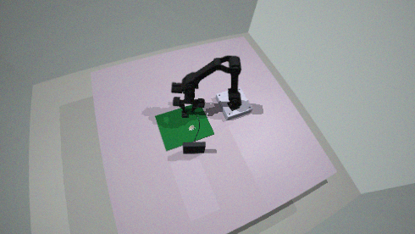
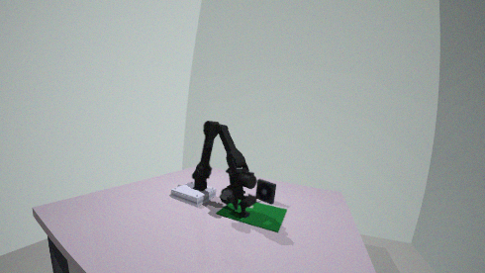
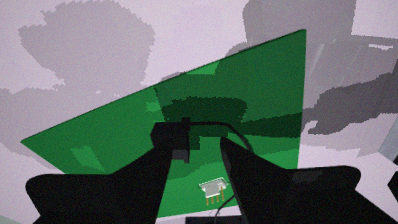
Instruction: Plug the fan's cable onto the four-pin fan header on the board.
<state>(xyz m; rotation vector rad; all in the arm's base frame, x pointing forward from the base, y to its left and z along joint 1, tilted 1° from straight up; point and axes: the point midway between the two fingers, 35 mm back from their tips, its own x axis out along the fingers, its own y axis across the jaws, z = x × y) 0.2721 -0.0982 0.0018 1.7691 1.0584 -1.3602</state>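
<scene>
Now: gripper tip 3 cm short of the black fan plug and 1 cm above it. From my gripper tip the other things lie so: white four-pin fan header: 2 cm ahead, 10 cm to the left, 2 cm below; then green board: 6 cm ahead, 6 cm to the left, 4 cm below; then black fan: 7 cm ahead, 23 cm to the left, 4 cm above.
</scene>
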